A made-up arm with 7 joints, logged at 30 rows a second.
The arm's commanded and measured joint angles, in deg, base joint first. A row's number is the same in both.
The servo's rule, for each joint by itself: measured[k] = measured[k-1] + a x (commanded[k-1-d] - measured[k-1]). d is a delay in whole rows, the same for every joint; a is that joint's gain. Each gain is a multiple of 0.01, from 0.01 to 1. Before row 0 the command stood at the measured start. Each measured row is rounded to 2 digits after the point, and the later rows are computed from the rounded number. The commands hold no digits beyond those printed.
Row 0, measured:
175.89 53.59 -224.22 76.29 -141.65 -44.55 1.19
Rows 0 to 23, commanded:
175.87 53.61 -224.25 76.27 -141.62 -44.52 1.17
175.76 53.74 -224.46 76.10 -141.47 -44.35 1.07
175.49 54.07 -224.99 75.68 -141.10 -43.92 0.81
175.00 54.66 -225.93 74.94 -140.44 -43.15 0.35
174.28 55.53 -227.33 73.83 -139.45 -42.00 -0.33
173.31 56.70 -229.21 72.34 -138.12 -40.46 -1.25
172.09 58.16 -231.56 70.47 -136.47 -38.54 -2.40
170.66 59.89 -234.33 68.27 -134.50 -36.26 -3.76
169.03 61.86 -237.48 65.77 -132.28 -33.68 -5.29
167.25 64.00 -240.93 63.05 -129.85 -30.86 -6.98
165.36 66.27 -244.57 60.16 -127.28 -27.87 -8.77
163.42 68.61 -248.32 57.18 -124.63 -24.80 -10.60
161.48 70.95 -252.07 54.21 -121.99 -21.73 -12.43
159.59 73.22 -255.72 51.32 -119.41 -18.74 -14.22
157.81 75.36 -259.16 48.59 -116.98 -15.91 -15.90
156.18 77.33 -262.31 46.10 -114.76 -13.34 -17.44
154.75 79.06 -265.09 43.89 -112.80 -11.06 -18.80
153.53 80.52 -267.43 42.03 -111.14 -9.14 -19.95
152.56 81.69 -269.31 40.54 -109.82 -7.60 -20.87
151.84 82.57 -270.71 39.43 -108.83 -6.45 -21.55
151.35 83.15 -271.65 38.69 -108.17 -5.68 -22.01
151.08 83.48 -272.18 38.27 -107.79 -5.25 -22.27
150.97 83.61 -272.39 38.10 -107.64 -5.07 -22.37
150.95 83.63 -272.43 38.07 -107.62 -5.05 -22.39
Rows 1 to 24, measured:
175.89 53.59 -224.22 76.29 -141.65 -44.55 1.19
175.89 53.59 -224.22 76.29 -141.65 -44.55 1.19
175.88 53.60 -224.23 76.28 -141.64 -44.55 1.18
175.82 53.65 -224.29 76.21 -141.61 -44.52 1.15
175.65 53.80 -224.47 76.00 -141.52 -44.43 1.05
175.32 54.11 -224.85 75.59 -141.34 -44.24 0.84
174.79 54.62 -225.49 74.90 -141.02 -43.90 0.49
174.04 55.37 -226.46 73.90 -140.53 -43.38 -0.03
173.05 56.37 -227.79 72.56 -139.84 -42.65 -0.74
171.83 57.64 -229.49 70.89 -138.93 -41.69 -1.65
170.40 59.16 -231.57 68.89 -137.80 -40.49 -2.74
168.79 60.90 -234.00 66.61 -136.45 -39.05 -4.01
167.04 62.83 -236.75 64.09 -134.89 -37.37 -5.44
165.19 64.91 -239.76 61.40 -133.15 -35.48 -6.99
163.30 67.08 -242.96 58.60 -131.25 -33.42 -8.62
161.41 69.29 -246.28 55.76 -129.24 -31.22 -10.30
159.57 71.48 -249.63 52.96 -127.16 -28.92 -11.98
157.84 73.59 -252.93 50.28 -125.05 -26.58 -13.62
156.26 75.56 -256.09 47.79 -122.97 -24.25 -15.17
154.87 77.35 -259.04 45.54 -120.96 -21.98 -16.60
153.69 78.91 -261.71 43.59 -119.07 -19.82 -17.88
152.75 80.23 -264.05 41.97 -117.33 -17.81 -18.98
152.04 81.28 -266.03 40.69 -115.77 -15.99 -19.89
151.55 82.07 -267.63 39.75 -114.41 -14.38 -20.60
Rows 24 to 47, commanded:
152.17 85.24 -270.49 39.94 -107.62 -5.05 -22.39
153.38 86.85 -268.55 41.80 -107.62 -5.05 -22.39
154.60 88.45 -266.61 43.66 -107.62 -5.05 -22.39
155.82 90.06 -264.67 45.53 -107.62 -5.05 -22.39
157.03 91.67 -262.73 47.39 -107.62 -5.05 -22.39
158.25 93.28 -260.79 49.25 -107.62 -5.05 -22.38
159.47 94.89 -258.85 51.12 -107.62 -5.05 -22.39
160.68 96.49 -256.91 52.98 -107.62 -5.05 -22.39
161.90 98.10 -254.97 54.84 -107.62 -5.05 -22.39
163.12 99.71 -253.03 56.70 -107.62 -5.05 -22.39
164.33 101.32 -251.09 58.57 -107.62 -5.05 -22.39
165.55 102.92 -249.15 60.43 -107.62 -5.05 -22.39
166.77 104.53 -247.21 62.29 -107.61 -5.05 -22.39
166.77 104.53 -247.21 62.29 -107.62 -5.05 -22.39
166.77 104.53 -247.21 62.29 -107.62 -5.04 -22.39
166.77 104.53 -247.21 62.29 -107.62 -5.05 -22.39
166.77 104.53 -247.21 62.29 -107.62 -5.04 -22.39
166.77 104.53 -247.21 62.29 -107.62 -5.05 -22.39
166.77 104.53 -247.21 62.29 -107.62 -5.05 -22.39
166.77 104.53 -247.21 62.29 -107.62 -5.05 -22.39
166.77 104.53 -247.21 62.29 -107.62 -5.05 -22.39
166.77 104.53 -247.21 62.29 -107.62 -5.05 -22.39
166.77 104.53 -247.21 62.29 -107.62 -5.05 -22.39
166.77 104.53 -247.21 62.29 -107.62 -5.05 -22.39
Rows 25 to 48, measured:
151.25 82.62 -268.87 39.11 -113.26 -12.98 -21.13
151.10 82.98 -269.80 38.70 -112.30 -11.79 -21.51
151.65 83.79 -269.98 39.18 -111.50 -10.78 -21.77
152.53 84.89 -269.61 40.20 -110.84 -9.92 -21.96
153.59 86.17 -268.83 41.55 -110.29 -9.19 -22.09
154.73 87.57 -267.75 43.10 -109.84 -8.57 -22.18
155.90 89.05 -266.44 44.77 -109.46 -8.04 -22.24
157.10 90.57 -264.97 46.52 -109.15 -7.59 -22.28
158.31 92.13 -263.38 48.31 -108.89 -7.21 -22.31
159.52 93.70 -261.70 50.13 -108.67 -6.89 -22.33
160.73 95.28 -259.95 51.97 -108.49 -6.61 -22.35
161.95 96.87 -258.15 53.81 -108.34 -6.38 -22.36
163.16 98.47 -256.31 55.67 -108.22 -6.18 -22.37
164.38 100.07 -254.45 57.53 -108.12 -6.01 -22.38
165.60 101.68 -252.57 59.39 -108.03 -5.87 -22.38
166.20 102.71 -251.18 60.52 -107.96 -5.75 -22.38
166.49 103.37 -250.15 61.21 -107.90 -5.64 -22.38
166.63 103.79 -249.39 61.63 -107.85 -5.55 -22.38
166.70 104.06 -248.82 61.89 -107.81 -5.47 -22.38
166.74 104.23 -248.40 62.05 -107.78 -5.41 -22.38
166.76 104.34 -248.09 62.14 -107.75 -5.36 -22.38
166.77 104.41 -247.86 62.20 -107.73 -5.31 -22.38
166.77 104.45 -247.69 62.24 -107.71 -5.27 -22.38
166.77 104.48 -247.57 62.26 -107.69 -5.24 -22.38

